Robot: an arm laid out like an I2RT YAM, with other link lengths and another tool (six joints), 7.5 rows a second.
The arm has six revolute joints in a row. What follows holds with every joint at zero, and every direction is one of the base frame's.
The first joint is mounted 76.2 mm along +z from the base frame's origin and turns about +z.
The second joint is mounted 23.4 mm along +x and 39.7 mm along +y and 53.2 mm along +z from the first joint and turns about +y.
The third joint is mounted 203.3 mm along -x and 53 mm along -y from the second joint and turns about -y.
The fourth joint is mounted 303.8 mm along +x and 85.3 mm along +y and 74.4 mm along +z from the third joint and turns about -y.
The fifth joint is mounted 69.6 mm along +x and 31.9 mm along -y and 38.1 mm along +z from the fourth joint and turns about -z.
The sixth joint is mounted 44.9 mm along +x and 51 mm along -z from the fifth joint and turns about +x.
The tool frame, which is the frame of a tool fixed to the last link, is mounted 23 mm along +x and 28 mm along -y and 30 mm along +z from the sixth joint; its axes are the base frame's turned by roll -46.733, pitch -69.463 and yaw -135.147 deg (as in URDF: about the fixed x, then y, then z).
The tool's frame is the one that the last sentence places.
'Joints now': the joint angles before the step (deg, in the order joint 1, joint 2, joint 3, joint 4, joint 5, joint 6). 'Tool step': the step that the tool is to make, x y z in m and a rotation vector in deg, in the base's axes. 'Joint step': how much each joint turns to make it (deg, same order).
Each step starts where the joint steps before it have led.
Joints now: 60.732, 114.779, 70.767, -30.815, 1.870, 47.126
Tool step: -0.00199, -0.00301, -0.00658, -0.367, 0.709, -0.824
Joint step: 0.001, 0.536, -0.571, 0.411, -0.213, 0.911
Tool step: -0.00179, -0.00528, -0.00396, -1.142, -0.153, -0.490
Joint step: -0.017, -0.083, -1.009, -0.006, 0.786, 0.292
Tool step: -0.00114, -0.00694, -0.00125, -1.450, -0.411, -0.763
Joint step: -0.157, -0.592, -1.169, -0.504, 1.178, 0.350
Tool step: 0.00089, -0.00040, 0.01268, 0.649, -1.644, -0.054
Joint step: 0.042, -2.461, -0.751, -0.325, 1.106, -0.161
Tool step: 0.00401, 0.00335, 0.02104, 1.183, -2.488, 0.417
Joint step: -0.039, -2.850, 0.372, -0.889, 1.414, -0.855
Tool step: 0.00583, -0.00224, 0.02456, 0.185, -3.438, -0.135
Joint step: -0.482, -3.604, -0.068, -1.517, 2.664, -1.197
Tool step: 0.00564, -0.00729, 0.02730, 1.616, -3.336, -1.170
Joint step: -0.947, -5.204, -1.339, -0.698, 2.014, -0.494
